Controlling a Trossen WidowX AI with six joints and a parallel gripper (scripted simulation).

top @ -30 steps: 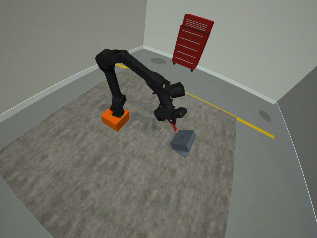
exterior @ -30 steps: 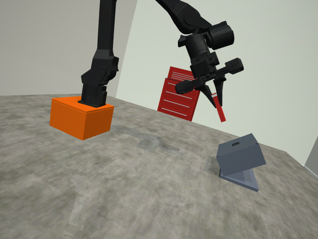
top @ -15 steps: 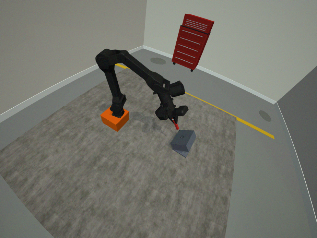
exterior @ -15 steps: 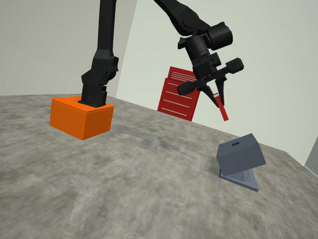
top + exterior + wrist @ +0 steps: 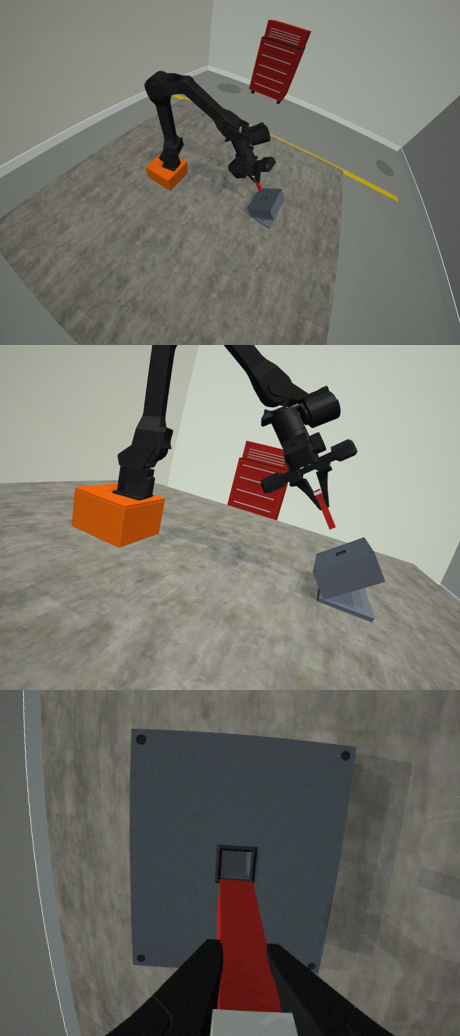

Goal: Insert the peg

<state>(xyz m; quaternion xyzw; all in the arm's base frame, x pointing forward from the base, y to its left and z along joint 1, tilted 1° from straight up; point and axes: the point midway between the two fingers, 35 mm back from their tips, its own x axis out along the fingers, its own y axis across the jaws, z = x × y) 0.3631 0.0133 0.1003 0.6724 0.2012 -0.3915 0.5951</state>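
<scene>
The grey sloped panel block is 70 mm ahead of my gripper tip, 10 mm to the right of it and 100 mm below it. From my gripper tip the other things lie so: red square peg: 10 mm behind, 10 mm above.
</scene>
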